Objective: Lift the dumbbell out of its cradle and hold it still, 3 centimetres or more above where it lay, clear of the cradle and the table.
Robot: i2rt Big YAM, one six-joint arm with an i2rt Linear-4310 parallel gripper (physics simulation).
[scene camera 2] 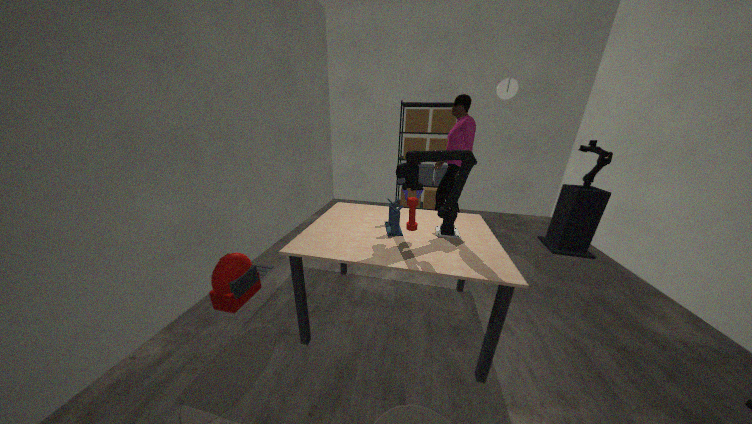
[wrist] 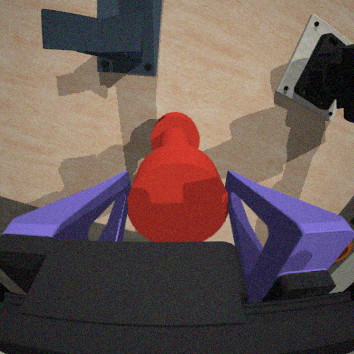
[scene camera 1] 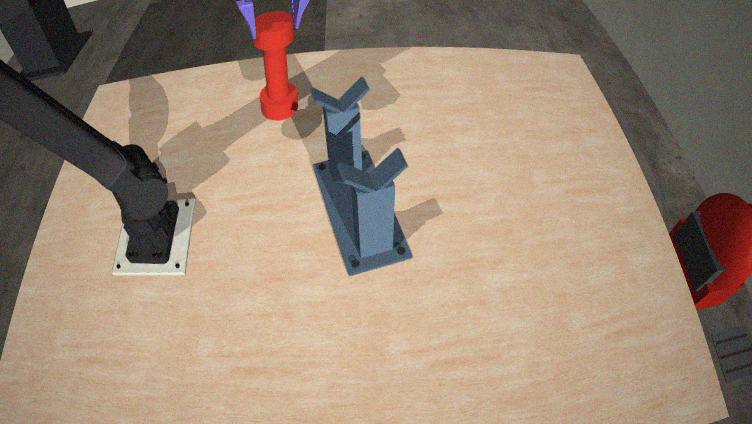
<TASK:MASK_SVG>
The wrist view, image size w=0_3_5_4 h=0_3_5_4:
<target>my gripper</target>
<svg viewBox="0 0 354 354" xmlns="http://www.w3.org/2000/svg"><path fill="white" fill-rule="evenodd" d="M0 235L0 269L26 293L26 295L12 293L0 283L0 351L6 354L346 354L354 350L354 281L343 291L329 293L335 287L335 283L327 270L352 240L354 231L342 216L263 186L233 170L227 170L224 186L228 193L227 209L234 245L226 241L122 241L128 211L126 200L131 187L127 170L92 187L14 217ZM114 201L106 225L98 240L89 240L87 235L89 225ZM241 200L267 226L268 237L263 247L247 219Z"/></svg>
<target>red dumbbell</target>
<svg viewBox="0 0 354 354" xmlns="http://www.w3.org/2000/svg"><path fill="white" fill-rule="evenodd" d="M168 112L157 119L152 129L150 144L153 151L143 158L137 168L127 195L127 215L133 227L150 241L203 241L212 236L224 223L228 214L228 193L212 160L203 151L198 149L199 133L192 119L181 112Z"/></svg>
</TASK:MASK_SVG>
